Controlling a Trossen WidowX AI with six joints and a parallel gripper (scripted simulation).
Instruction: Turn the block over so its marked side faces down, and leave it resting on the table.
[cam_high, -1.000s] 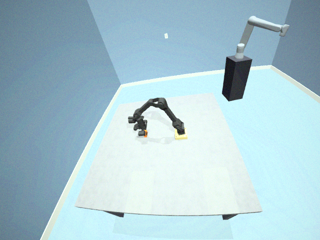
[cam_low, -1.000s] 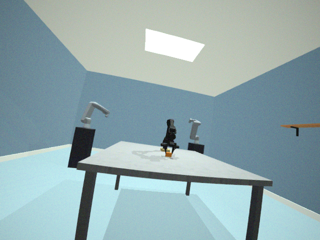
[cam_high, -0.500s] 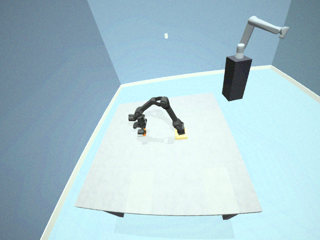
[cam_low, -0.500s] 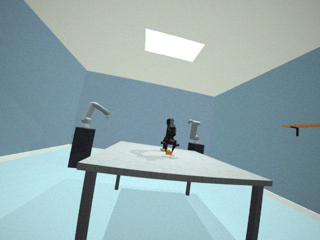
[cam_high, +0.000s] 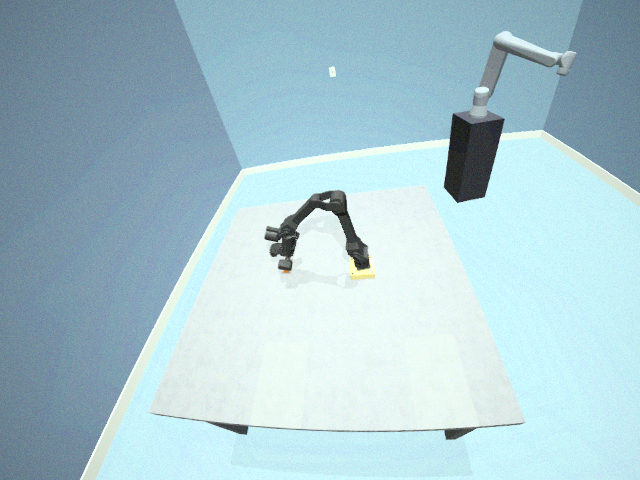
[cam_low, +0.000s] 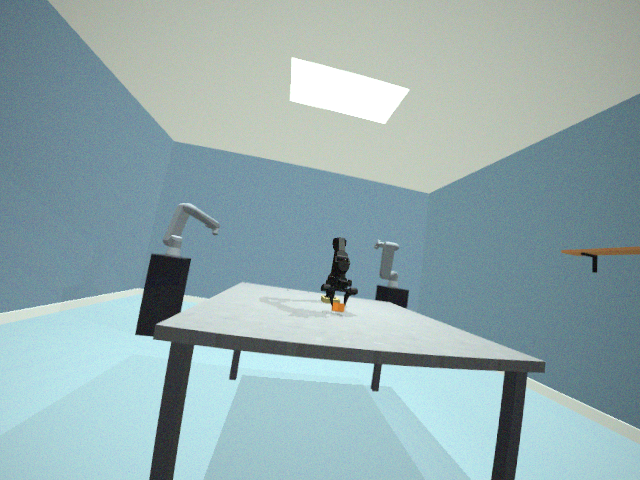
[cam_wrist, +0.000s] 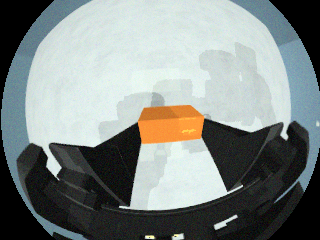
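Now: the block 1 cm below my gripper tip.
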